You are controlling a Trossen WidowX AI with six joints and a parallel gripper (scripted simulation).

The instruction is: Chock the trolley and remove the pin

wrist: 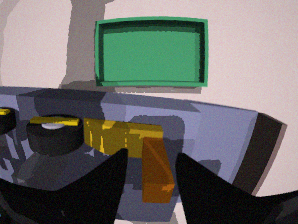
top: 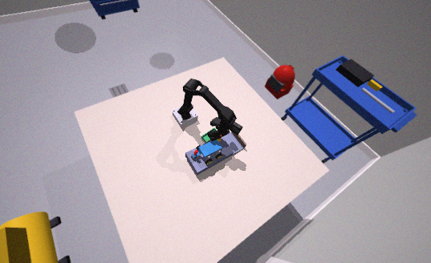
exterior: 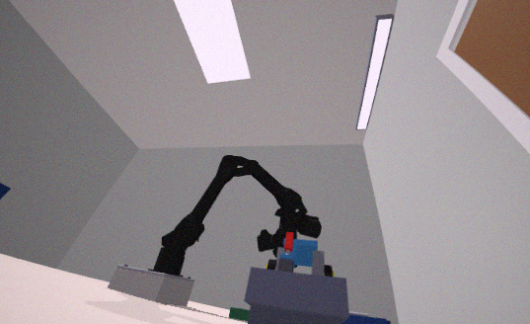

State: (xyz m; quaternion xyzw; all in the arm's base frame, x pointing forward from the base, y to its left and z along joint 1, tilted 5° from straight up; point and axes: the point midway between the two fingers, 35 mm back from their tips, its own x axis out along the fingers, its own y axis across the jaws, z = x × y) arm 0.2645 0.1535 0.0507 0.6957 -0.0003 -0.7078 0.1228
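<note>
The yellow chock lies 10 mm ahead of my gripper tip, 20 mm to the right of it and 10 mm below it. Round my gripper tip: blue trolley: 70 mm ahead, 100 mm to the right, 20 mm above; then ramp: 70 mm ahead, 90 mm to the right, 50 mm below; then green tray: 70 mm behind, 30 mm to the right, 100 mm below.
</note>
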